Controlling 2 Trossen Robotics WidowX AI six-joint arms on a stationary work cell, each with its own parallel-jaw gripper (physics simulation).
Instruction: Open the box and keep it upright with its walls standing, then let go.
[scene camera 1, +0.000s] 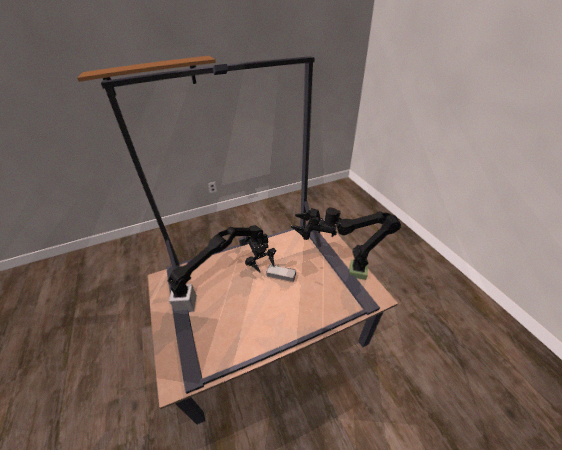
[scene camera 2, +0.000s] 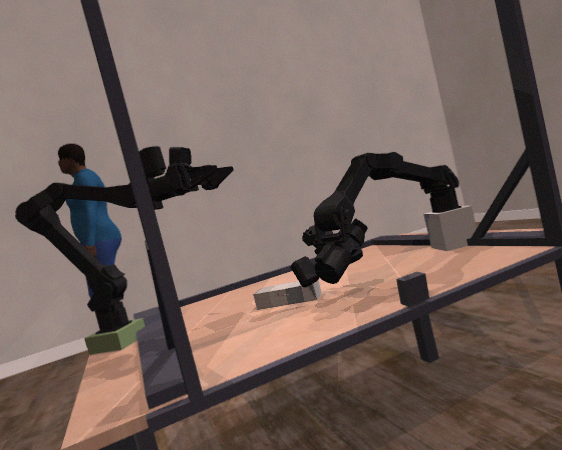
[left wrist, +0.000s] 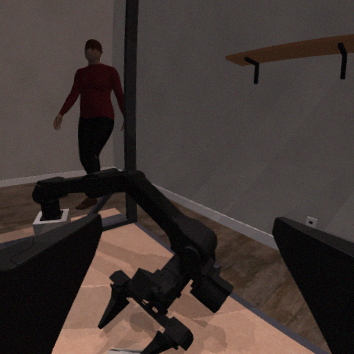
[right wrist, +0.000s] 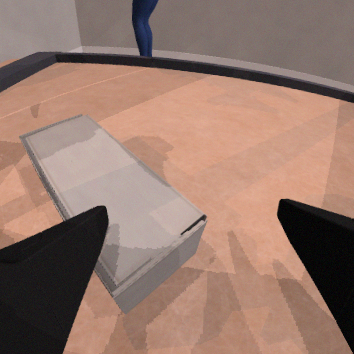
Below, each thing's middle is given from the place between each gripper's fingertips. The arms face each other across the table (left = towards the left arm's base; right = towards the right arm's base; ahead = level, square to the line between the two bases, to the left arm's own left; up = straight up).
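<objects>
Black block (scene camera 2: 413, 289): 26 cm to the right of my left hand, 26 cm behind it and 33 cm below it.
Relative to the black block, my right hand is 2 cm above, 11 cm to the left of and 29 cm past it.
</objects>
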